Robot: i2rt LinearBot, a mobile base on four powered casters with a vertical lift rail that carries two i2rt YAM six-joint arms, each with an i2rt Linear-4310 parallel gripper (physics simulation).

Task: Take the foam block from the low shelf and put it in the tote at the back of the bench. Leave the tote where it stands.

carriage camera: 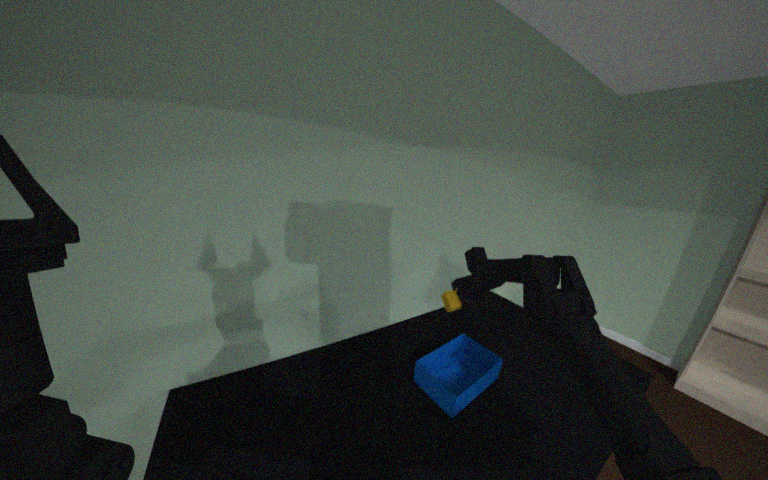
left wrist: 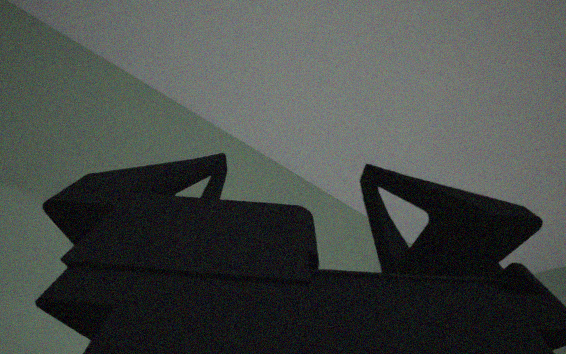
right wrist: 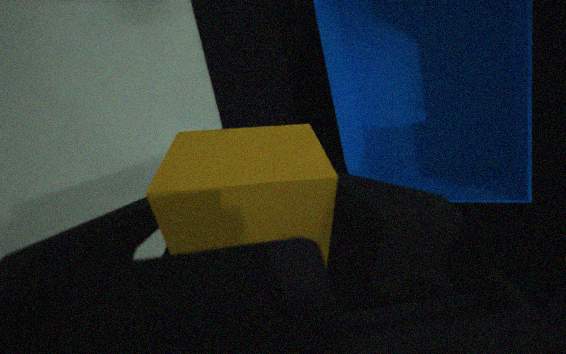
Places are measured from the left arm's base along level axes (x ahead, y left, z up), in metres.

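Pixels of known places: left gripper, between the fingertips: point(left wrist: 294, 167); right gripper, between the fingertips: point(carriage camera: 458, 300) point(right wrist: 250, 180).
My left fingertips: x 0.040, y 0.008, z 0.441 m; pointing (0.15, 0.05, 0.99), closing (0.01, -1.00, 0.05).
Ahead of a thing's pixels: the offset from my left fingertips to its top centre. Level surfaces: height alone.
The yellow foam block {dy -0.573, dx +0.617, dz -0.409 m} point(carriage camera: 451, 300) point(right wrist: 245, 160) is held between the fingers of my right gripper point(carriage camera: 459, 293) point(right wrist: 250, 180). In the carriage view it shows near the bench's far edge, beyond and slightly left of the blue tote {dy -0.625, dx +0.608, dz -0.721 m} point(carriage camera: 457, 373) point(right wrist: 475, 100), apart from it. The tote stands upright on the black bench {dz -0.821 m} point(carriage camera: 294, 413); its visible inside holds no block. In the right wrist view the tote is at the upper right, beside the block. My left gripper point(left wrist: 294, 167) is open and empty, its fingers against wall and ceiling. The low shelf is not recognisable in these views.
A pale green wall point(carriage camera: 351, 169) with arm shadows rises behind the bench. A pale, stepped piece of furniture point(carriage camera: 730, 339) stands at the right edge over brown floor {dz -1.583 m} point(carriage camera: 690, 407). The left arm point(carriage camera: 22, 339) fills the left edge of the carriage view.
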